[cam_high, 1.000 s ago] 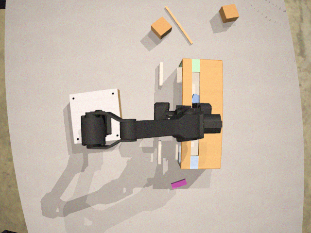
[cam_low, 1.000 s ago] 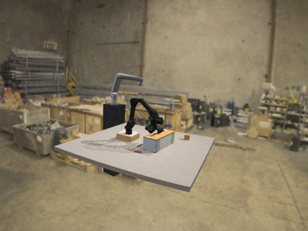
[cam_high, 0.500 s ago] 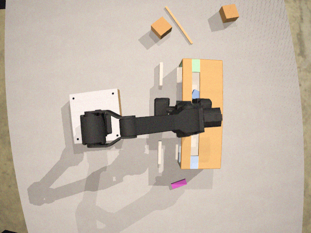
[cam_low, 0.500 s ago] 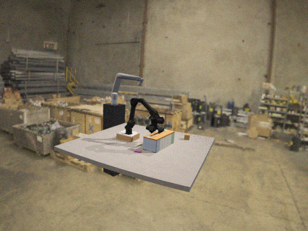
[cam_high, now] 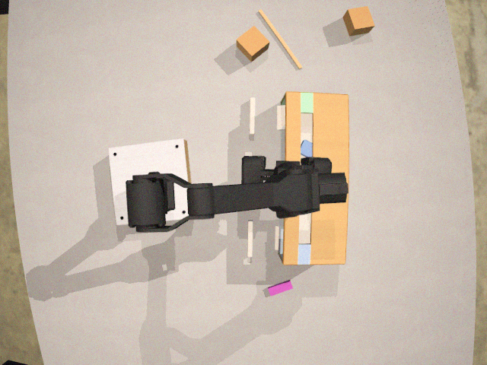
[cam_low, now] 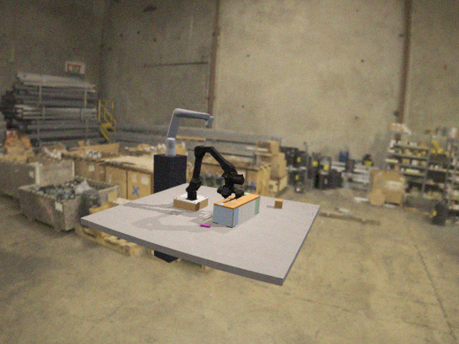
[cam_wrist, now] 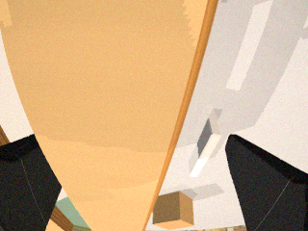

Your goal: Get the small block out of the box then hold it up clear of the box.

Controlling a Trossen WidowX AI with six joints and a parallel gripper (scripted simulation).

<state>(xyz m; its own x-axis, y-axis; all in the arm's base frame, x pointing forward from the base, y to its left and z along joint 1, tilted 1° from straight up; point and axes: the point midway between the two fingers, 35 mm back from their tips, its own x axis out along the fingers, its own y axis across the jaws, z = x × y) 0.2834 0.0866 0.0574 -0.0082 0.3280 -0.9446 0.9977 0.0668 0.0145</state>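
Right now the box is 40 mm ahead of my gripper tip, 30 mm to the right of it and 20 mm below it. From my gripper tip the other things lie so: thin stick (320 mm to the left, 80 mm below, 20 mm behind); then light-blue block (50 mm ahead, 30 mm to the left).
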